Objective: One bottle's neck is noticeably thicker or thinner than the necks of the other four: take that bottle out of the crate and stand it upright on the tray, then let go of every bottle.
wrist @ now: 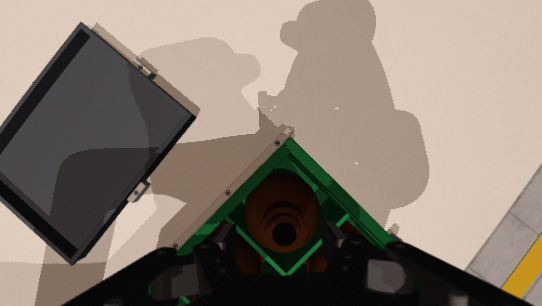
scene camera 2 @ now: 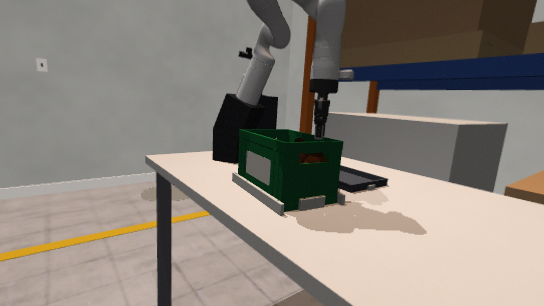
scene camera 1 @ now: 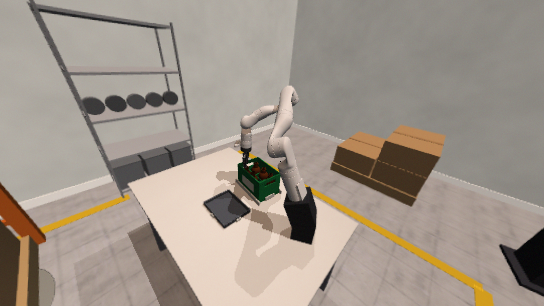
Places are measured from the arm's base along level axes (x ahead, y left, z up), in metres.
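Pixels of known places: gripper, fingertip midpoint: (wrist: 279, 237) (scene camera 2: 319, 138) (scene camera 1: 246, 165); arm's base, link origin: (scene camera 2: 246, 100) (scene camera 1: 297, 195).
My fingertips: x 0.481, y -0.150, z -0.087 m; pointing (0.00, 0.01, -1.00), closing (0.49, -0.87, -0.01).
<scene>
Ahead of a thing's pixels: the offset from my fingertips to its top centre. Level surfaces: height alone.
The green crate {dz -0.002, dx -0.097, dy -0.025 m} (scene camera 1: 266, 191) (scene camera 2: 310, 182) (wrist: 325, 180) stands on the table and holds brown bottles. One bottle {dz -0.014, dx +0.000, dy -0.005 m} (wrist: 282, 200) stands in the crate's corner compartment in the wrist view. My gripper (scene camera 1: 245, 161) (scene camera 2: 320, 134) (wrist: 279, 237) points down at the crate's rim height, open, with its fingers on either side of this bottle's mouth and space on both sides. Parts of other bottles show beneath the gripper, their necks hidden, so the neck widths cannot be compared. The dark tray {dz -0.151, dx -0.064, dy +0.262 m} (scene camera 1: 222, 204) (scene camera 2: 362, 177) (wrist: 90, 100) is empty and lies beside the crate.
Low grey rails (scene camera 2: 257, 194) (wrist: 228, 193) run along the crate's base. The crate walls rise close around the fingers. The robot's black base (scene camera 1: 300, 217) stands on the table {dz -0.177 m} (scene camera 1: 185, 240). A grey shelf rack (scene camera 1: 118, 18) and cardboard boxes (scene camera 1: 407, 160) stand away from the table.
</scene>
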